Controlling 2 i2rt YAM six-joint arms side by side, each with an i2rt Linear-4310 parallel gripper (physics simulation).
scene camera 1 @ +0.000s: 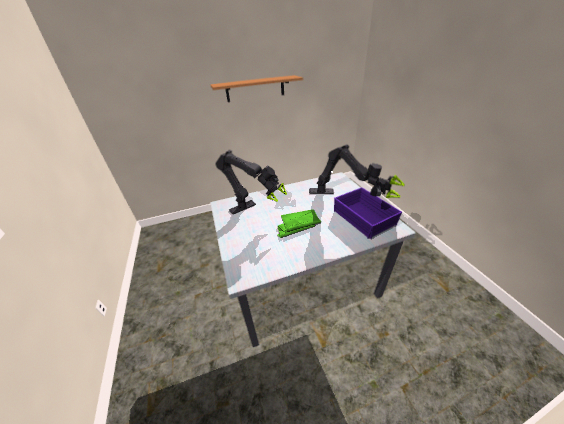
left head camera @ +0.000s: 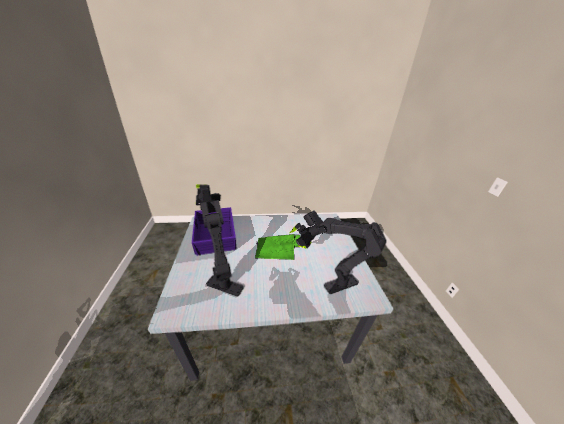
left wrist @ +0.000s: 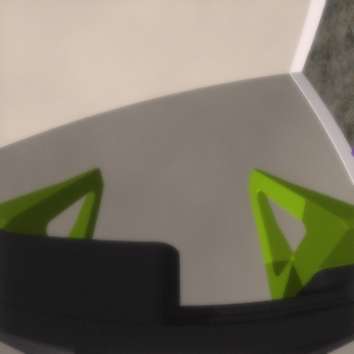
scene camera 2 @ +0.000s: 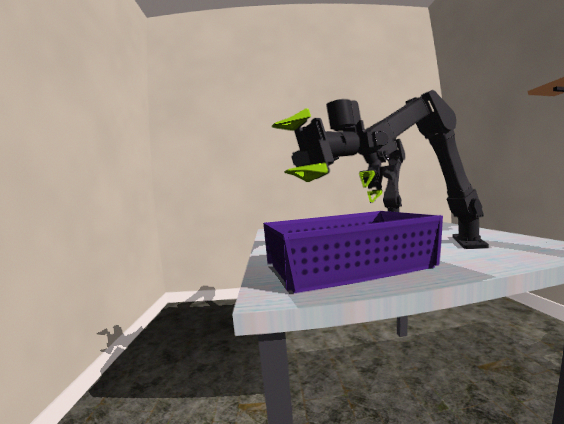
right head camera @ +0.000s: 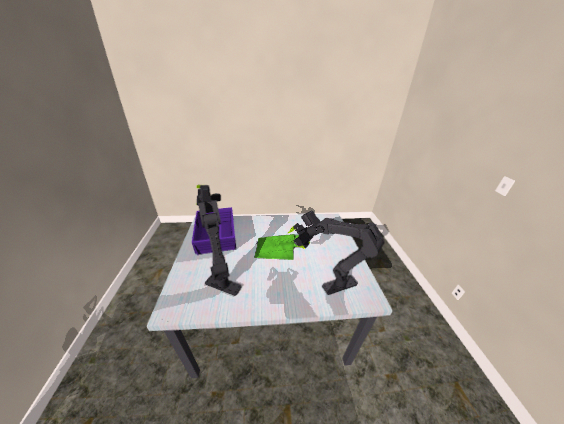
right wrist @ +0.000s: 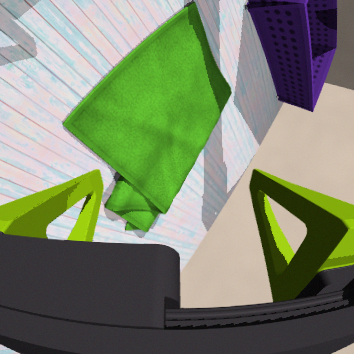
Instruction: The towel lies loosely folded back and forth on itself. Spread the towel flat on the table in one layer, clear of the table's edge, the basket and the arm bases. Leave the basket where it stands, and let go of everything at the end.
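Observation:
The green towel (left head camera: 276, 248) (right head camera: 276, 247) (scene camera 1: 300, 221) (right wrist: 150, 110) lies on the table in stacked folds. In the right wrist view its top layer is a flat four-sided panel, and a smaller crumpled part sticks out from under its lower corner. My right gripper (scene camera 1: 278, 192) (scene camera 2: 371, 186) (right wrist: 175, 177) is open and empty, raised above the table near the towel. My left gripper (scene camera 1: 395, 187) (scene camera 2: 292, 146) (left wrist: 175, 176) is open and empty, high above the basket and beyond its far side in the head views, away from the towel.
The purple basket (left head camera: 215, 244) (right head camera: 215, 243) (scene camera 1: 352, 218) (scene camera 2: 365, 252) (right wrist: 287, 55) stands to the left of the towel in the head views, partly hidden behind the left arm. The table (left head camera: 200, 312) (scene camera 1: 265, 270) carries both arm bases along its near side in the head views. A shelf (scene camera 1: 257, 82) hangs on the wall.

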